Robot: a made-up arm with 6 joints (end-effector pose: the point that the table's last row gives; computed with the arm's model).
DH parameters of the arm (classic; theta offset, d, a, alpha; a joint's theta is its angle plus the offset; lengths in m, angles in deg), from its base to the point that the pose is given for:
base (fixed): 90 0.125 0 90
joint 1: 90 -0.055 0.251 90
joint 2: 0 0.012 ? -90
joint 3: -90 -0.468 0.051 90
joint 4: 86.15 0 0.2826 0
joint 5: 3.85 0.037 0.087 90
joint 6: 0 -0.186 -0.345 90
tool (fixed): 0 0.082 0 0
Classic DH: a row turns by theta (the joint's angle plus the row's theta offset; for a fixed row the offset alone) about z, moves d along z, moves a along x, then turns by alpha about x.
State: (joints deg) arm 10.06 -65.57 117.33 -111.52 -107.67 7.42
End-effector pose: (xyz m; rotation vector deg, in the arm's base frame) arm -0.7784 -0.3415 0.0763 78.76 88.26 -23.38
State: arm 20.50 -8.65 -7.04 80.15 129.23 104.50
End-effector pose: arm -0.6286 -0.0730 0.6286 -120.39 20.35 85.16
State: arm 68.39 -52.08 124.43 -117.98 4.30 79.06
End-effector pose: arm -0.5617 -0.2132 -0.3384 15.42 -126.19 18.05
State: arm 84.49 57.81 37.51 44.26 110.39 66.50
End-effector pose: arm 0.0319 -0.7367 0.0374 2.74 -135.74 71.95
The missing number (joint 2, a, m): 0.063
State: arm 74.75 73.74 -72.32 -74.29 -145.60 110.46
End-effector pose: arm -0.3920 -0.8078 0.7026 53.33 102.84 -64.17
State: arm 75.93 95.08 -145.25 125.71 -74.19 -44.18
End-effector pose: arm 0.3425 -1.0844 0.3945 -9.70 -89.60 58.71
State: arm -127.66 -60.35 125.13 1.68 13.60 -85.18
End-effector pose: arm -0.3449 -0.1386 -0.2505 18.04 -48.00 30.00
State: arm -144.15 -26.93 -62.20 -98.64 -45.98 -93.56
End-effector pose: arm -0.1991 -0.1793 0.5429 -60.56 103.25 30.70
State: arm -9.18 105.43 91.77 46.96 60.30 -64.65
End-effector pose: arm 0.1616 0.4167 0.6710 -88.36 106.69 -86.91
